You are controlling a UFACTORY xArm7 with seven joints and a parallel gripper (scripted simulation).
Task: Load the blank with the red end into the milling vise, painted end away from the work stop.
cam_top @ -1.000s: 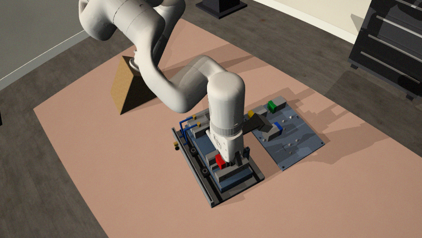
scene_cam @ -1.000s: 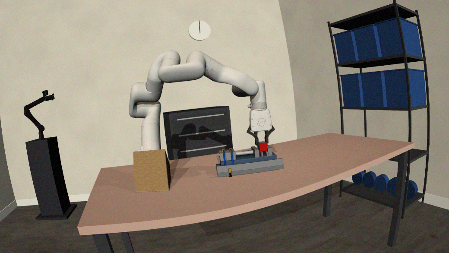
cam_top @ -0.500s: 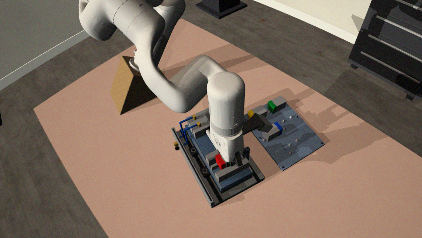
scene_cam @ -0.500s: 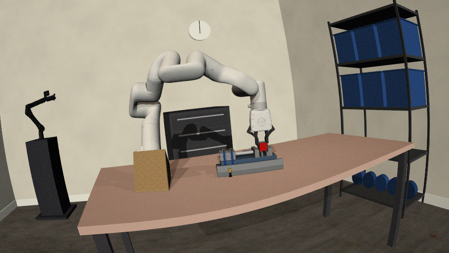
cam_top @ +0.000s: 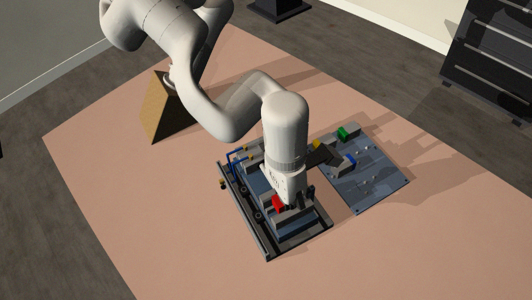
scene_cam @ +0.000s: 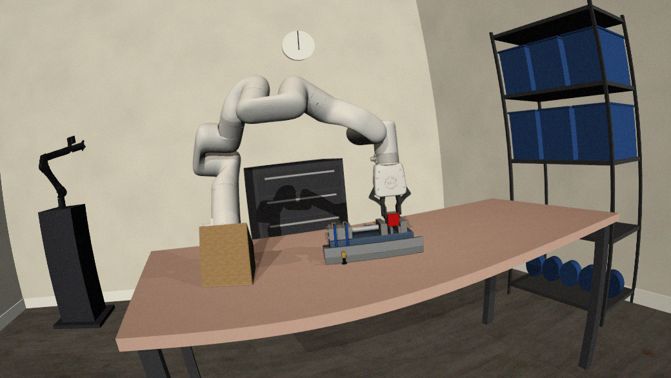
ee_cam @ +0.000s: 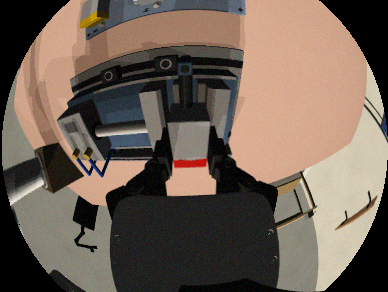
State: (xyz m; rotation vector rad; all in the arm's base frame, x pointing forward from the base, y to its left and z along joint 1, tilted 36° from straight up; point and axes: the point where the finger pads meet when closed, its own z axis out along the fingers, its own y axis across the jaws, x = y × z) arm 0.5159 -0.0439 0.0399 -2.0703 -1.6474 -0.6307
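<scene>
The fixed jaw is 4 cm below my hand, 3 cm ahead of it and 1 cm to the right of it. Also, from my hand: blue-ended blank 21 cm to the left, 10 cm below, 1 cm behind; dark work stop 5 cm to the left, 3 cm below, 1 cm ahead; hosed block 16 cm behind, 4 cm below, 3 cm to the left.
</scene>
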